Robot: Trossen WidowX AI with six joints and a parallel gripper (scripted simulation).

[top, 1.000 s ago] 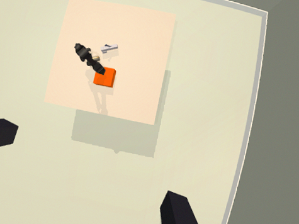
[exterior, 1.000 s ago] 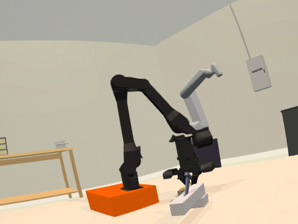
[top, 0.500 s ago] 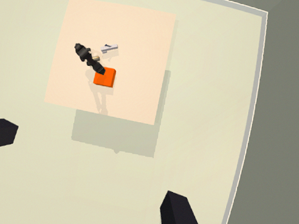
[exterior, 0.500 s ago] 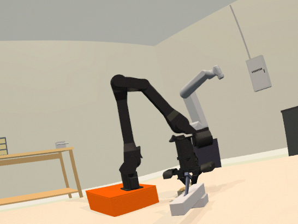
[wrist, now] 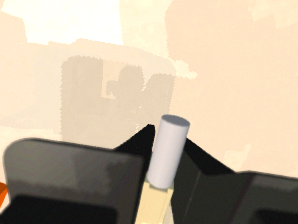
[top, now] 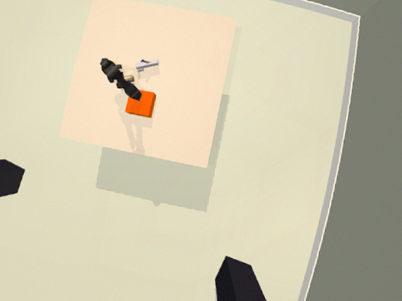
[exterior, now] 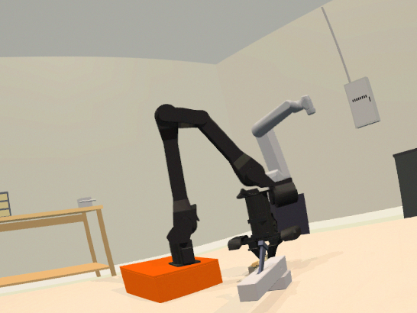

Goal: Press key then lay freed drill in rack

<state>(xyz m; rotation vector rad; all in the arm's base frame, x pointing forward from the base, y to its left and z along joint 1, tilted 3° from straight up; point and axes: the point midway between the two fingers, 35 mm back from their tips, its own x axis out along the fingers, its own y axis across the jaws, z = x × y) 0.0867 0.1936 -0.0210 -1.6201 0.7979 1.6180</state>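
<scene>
My gripper tip is 4 cm below the drill, 3 cm to the left of it and 2 cm short of it. The rest, counted from my gripper tip: blue key: 19 cm ahead, 14 cm to the right, 8 cm above; then rack: 5 cm to the right, 3 cm ahead, 1 cm above.
</scene>
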